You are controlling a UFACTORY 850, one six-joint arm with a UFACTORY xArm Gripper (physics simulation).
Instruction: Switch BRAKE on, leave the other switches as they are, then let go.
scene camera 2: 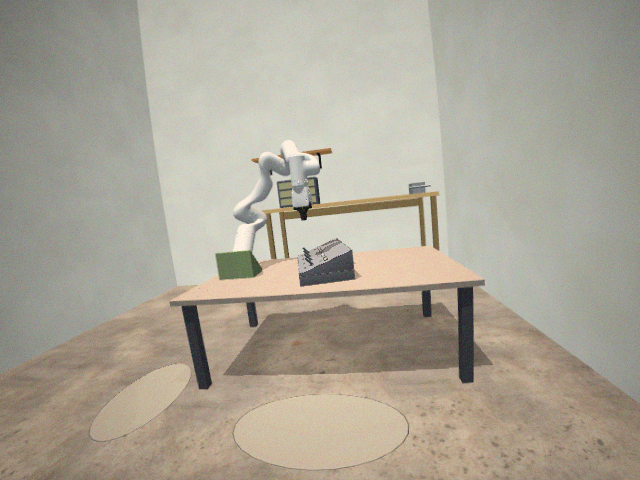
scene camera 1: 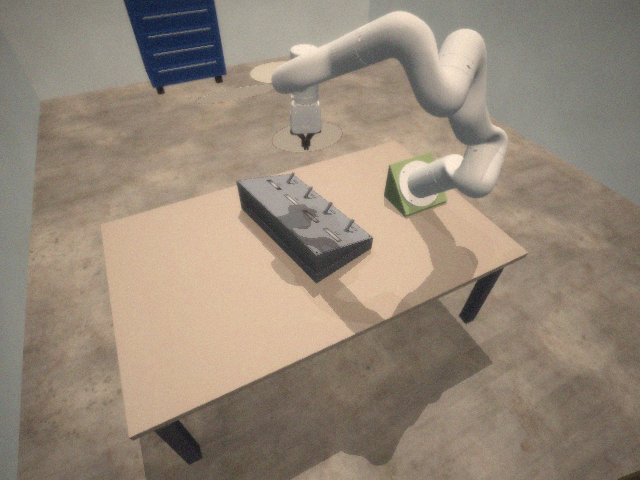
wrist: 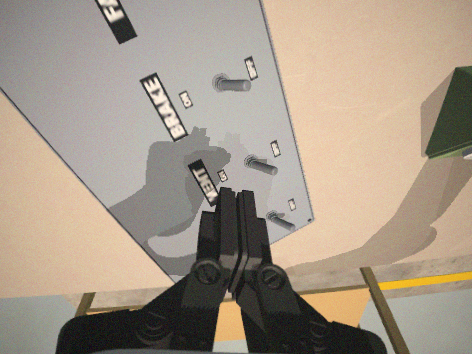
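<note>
The grey sloped switch console [scene camera 1: 253, 187] [scene camera 2: 326, 274] [wrist: 75, 75] stands on the table. In the wrist view the BRAKE label [wrist: 163, 107] is readable, and the BRAKE lever [wrist: 235, 84] [scene camera 1: 308, 192] leans toward its OFF mark [wrist: 251, 68], away from its ON mark [wrist: 185, 99]. The VENT lever [wrist: 262, 166] also leans toward its OFF side. A further lever [wrist: 282, 221] leans the same way; its label is hidden by my gripper. The FAN label [wrist: 116, 20] is partly cut off. My gripper [scene camera 1: 306, 148] [scene camera 2: 303, 218] [wrist: 230, 208] is shut and empty, hanging above the console, apart from every lever.
The arm's green wedge base [scene camera 1: 395, 191] [scene camera 2: 232, 265] [wrist: 452, 117] stands on the table [scene camera 1: 206, 320] [scene camera 2: 403, 268] beside the console's lever side. A blue drawer cabinet [scene camera 1: 178, 41] stands on the floor. A wooden bench [scene camera 2: 372, 203] stands behind the table in scene camera 2.
</note>
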